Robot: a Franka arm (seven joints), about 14 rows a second.
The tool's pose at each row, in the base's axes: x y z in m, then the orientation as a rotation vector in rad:
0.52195, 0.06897, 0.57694, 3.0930, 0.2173, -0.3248
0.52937, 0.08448, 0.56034, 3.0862, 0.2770, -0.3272
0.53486, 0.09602, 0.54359, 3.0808, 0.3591, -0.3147
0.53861, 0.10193, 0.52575, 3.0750, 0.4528, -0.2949
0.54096, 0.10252, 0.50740, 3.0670, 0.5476, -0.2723
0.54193, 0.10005, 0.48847, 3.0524, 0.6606, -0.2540
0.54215, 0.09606, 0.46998, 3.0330, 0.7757, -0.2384
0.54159, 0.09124, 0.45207, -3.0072, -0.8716, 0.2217
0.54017, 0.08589, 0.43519, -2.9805, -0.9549, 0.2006
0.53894, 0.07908, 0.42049, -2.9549, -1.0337, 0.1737
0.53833, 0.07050, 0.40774, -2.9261, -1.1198, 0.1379
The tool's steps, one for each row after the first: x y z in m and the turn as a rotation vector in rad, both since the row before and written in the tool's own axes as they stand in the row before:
0.01275, -0.01446, 0.01412, -0.0057, -0.0016, -0.0382
0.01081, -0.01049, 0.01474, -0.0046, 0.0084, -0.0526
0.00851, -0.00490, 0.01646, -0.0031, 0.0134, -0.0600
0.00584, 0.00026, 0.01756, -0.0027, 0.0151, -0.0608
0.00333, 0.00297, 0.01859, -0.0025, 0.0122, -0.0728
0.00151, 0.00421, 0.01838, -0.0020, 0.0103, -0.0745
-0.00015, 0.00460, 0.01798, -0.0027, 0.0103, -0.0634
-0.00176, 0.00448, 0.01710, -0.0049, 0.0124, -0.0558
-0.00317, 0.00548, 0.01496, -0.0076, 0.0154, -0.0529
-0.00450, 0.00688, 0.01300, -0.0112, 0.0201, -0.0578

